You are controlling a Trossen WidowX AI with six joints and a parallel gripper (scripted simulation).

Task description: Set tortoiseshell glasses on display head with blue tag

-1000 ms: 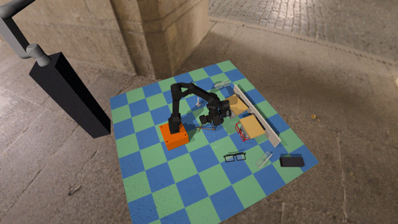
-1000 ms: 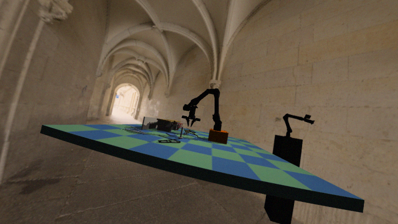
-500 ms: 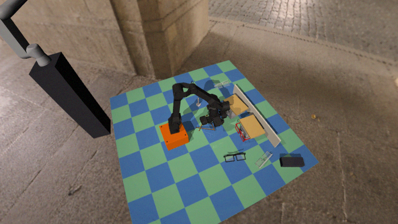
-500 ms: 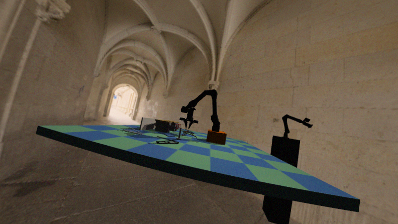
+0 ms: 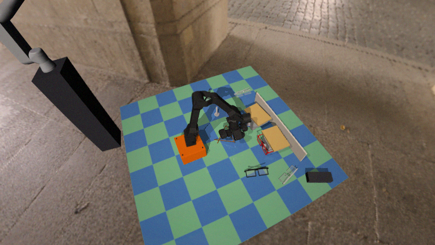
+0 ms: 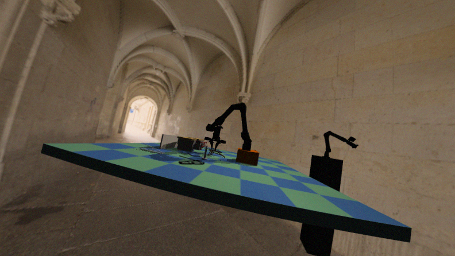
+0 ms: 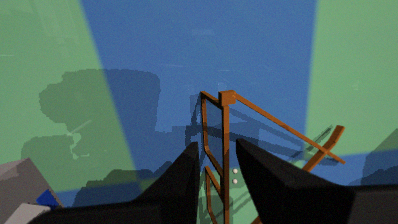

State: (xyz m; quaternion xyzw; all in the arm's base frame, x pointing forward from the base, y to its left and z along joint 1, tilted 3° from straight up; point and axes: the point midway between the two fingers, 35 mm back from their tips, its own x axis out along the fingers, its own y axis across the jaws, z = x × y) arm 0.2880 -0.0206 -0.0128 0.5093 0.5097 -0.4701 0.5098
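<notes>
My gripper tip is 30 mm past the small grey peg, 260 mm to the right of it and 20 mm above it. Also, from my gripper tip: black case (420 mm ahead, 450 mm to the right, 20 mm below); then grey wall panel (340 mm ahead, 10 mm to the right, 10 mm above).
</notes>
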